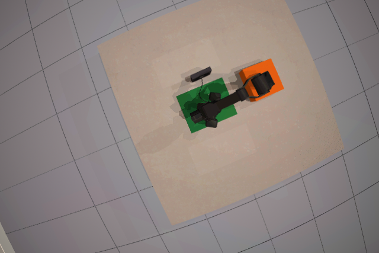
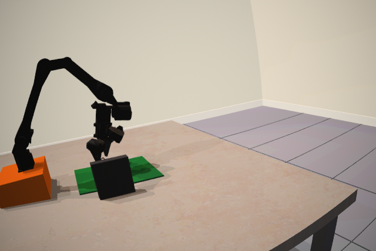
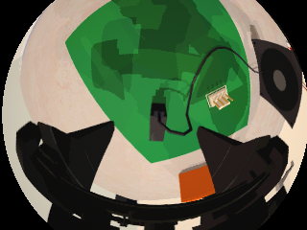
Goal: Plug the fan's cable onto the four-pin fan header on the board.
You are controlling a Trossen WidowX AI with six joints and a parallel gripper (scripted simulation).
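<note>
Now: gripper tip 1 cm past the dark plug, 1 cm to the right of it and 3 cm above it. Also, from my gripper tip: white four-pin header (2 cm behind, 9 cm to the right, 5 cm below); then black fan (1 cm behind, 22 cm to the right, 1 cm above); then green board (3 cm ahead, 5 cm to the right, 6 cm below).
</note>
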